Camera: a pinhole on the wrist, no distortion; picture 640 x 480 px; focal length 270.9 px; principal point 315.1 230.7 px. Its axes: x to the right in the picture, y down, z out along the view. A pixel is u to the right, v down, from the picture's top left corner.
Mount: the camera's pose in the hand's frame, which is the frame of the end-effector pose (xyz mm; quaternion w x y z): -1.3 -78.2 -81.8 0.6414 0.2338 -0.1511 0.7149
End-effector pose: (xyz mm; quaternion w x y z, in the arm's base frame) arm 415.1 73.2 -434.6 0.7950 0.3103 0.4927 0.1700
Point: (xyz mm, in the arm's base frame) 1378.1 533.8 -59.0
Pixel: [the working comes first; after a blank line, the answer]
In the camera's frame: 1046.7 -462.9 467.1

outside the picture
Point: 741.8 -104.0 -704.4
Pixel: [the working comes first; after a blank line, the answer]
In the camera's frame: -21.9 -170.6 436.6

302 125
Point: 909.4 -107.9 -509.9
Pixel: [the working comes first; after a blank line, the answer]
In the camera's frame: 205.8 -113.2 540.5

418 174
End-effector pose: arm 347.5 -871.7 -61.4 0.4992 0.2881 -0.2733 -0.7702
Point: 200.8 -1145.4 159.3
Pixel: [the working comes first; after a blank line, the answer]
In the camera's frame: 345.4 -269.5 167.7

outside the picture
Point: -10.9 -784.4 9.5
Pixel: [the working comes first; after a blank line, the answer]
In the camera's frame: 105.9 21.2 403.7

386 245
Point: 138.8 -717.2 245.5
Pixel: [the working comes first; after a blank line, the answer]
In the camera's frame: 348.6 146.5 314.4

616 357
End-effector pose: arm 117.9 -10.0 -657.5 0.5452 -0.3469 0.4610 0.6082
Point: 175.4 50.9 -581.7
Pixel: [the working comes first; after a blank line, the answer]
In the camera's frame: 124.2 66.0 115.8

606 385
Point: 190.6 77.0 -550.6
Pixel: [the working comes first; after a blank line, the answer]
In the camera's frame: 137.4 92.2 147.7

567 400
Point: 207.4 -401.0 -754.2
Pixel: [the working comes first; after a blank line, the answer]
In the camera's frame: -189.7 36.1 -252.4

behind the camera
